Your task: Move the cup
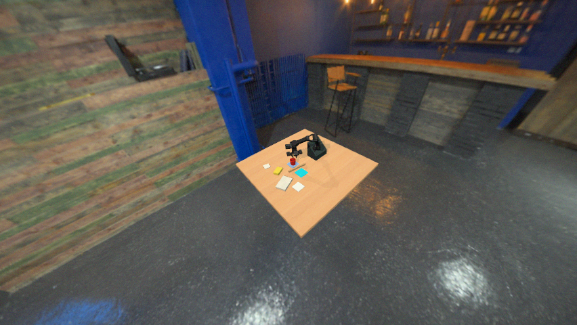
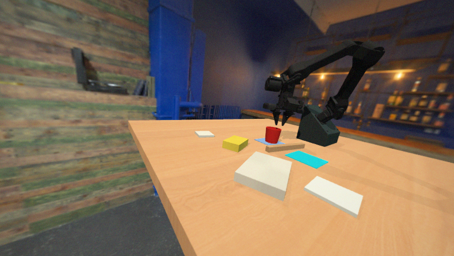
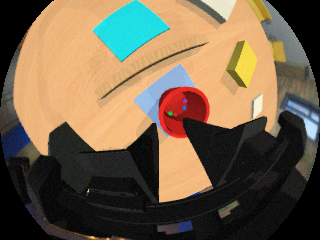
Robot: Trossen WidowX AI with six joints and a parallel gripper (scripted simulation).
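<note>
Right now the red cup is 5 cm below my gripper tip, 2 cm ahead of it and 1 cm to the right of it. Also, from my gripper tip: yellow block (24 cm ahead, 8 cm below, 3 cm to the right); then wooden bar (9 cm below, 8 cm to the left, 4 cm ahead); then cyan pad (17 cm to the left, 10 cm below, 5 cm ahead).
</note>
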